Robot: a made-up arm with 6 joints. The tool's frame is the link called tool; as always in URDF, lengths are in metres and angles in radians. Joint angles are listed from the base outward. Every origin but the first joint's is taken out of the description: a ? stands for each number. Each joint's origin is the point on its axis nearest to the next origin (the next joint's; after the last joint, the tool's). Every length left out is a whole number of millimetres.
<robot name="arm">
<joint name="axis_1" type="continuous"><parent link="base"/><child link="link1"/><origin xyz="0 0 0.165" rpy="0 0 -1.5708"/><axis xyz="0 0 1"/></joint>
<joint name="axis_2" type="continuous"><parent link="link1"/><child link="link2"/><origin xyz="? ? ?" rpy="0 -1.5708 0"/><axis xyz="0 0 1"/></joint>
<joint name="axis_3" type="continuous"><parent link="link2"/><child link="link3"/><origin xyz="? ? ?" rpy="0 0 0"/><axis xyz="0 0 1"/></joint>
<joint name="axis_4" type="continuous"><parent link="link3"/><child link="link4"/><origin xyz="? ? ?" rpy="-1.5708 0 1.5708"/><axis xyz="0 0 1"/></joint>
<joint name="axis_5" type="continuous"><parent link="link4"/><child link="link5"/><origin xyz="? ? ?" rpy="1.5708 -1.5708 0"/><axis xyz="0 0 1"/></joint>
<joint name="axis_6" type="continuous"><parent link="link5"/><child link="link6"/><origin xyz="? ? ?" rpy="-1.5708 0 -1.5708"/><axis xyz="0 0 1"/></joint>
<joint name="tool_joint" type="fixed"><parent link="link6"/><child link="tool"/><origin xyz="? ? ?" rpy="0 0 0"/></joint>
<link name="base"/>
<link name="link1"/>
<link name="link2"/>
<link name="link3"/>
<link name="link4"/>
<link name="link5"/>
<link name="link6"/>
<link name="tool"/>
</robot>
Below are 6 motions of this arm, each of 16 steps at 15 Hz.
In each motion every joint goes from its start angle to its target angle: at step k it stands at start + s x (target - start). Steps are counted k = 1, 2, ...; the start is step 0. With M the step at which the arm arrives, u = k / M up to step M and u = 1 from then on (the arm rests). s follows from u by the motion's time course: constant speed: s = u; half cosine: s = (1 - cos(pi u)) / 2; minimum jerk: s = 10 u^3 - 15 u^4 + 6 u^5.
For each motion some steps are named. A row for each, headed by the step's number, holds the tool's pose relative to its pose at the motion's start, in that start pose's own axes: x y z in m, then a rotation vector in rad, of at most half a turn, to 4 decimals.
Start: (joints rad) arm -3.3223 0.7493 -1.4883 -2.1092 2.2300 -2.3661
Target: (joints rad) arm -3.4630 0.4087 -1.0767 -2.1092 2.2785 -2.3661
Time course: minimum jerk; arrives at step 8
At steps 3, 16:
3: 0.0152 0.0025 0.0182 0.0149 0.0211 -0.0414
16: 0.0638 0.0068 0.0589 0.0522 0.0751 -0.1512

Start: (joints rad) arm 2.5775 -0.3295 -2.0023 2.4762 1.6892 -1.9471
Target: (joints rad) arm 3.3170 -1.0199 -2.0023 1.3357 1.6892 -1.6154
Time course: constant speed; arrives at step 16
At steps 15, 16:
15: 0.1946 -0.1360 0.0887 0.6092 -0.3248 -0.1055
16: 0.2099 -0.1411 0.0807 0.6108 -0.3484 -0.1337

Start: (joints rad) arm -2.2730 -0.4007 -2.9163 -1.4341 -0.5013 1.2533
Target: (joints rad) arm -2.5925 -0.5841 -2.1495 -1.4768 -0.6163 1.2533
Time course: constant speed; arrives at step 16
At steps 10, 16:
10: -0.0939 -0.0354 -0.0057 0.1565 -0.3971 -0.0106
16: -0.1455 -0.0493 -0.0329 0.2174 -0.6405 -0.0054

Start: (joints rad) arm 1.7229 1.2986 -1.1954 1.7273 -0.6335 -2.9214
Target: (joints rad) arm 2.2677 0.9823 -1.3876 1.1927 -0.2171 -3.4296
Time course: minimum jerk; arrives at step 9
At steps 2, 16:
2: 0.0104 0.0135 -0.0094 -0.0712 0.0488 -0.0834
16: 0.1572 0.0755 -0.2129 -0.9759 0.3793 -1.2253

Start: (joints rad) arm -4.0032 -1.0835 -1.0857 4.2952 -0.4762 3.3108
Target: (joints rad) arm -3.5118 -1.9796 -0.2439 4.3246 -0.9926 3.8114
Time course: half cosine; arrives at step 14
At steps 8, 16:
8: -0.0732 0.0373 -0.1108 0.0405 -0.5718 0.3768
16: -0.0999 0.0829 -0.1669 -0.0070 -0.9475 0.5634

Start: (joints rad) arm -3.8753 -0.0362 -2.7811 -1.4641 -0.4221 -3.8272
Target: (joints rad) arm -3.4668 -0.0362 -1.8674 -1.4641 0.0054 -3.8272
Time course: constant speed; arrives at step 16
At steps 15, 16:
15: -0.1919 0.1267 -0.0182 -0.7308 -0.3470 0.4725
16: -0.2084 0.1285 -0.0261 -0.7762 -0.3855 0.4855

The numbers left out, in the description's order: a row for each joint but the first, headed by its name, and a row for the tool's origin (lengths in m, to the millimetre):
axis_2: 0 0 0
axis_3: 0.174 0.033 0
axis_4: -0.229 0.052 0
axis_5: 0 0 0
axis_6: 0.079 -0.062 0
tool: 0 0 0

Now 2 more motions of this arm.
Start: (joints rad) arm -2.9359 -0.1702 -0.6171 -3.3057 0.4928 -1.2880
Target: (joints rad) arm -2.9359 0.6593 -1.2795 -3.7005 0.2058 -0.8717
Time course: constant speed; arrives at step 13
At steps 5, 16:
5: 0.0116 0.0182 0.0396 -0.1891 -0.0119 0.0285
16: 0.0389 0.0749 0.0951 -0.4765 0.0381 0.0561

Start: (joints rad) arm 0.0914 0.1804 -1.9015 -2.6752 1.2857 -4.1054
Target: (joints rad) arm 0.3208 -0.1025 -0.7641 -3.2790 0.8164 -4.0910
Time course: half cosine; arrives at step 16
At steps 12, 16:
12: -0.0317 0.0057 -0.2717 1.2335 -0.2480 -0.2086
16: -0.0281 0.0325 -0.3174 1.4531 -0.2718 -0.2361

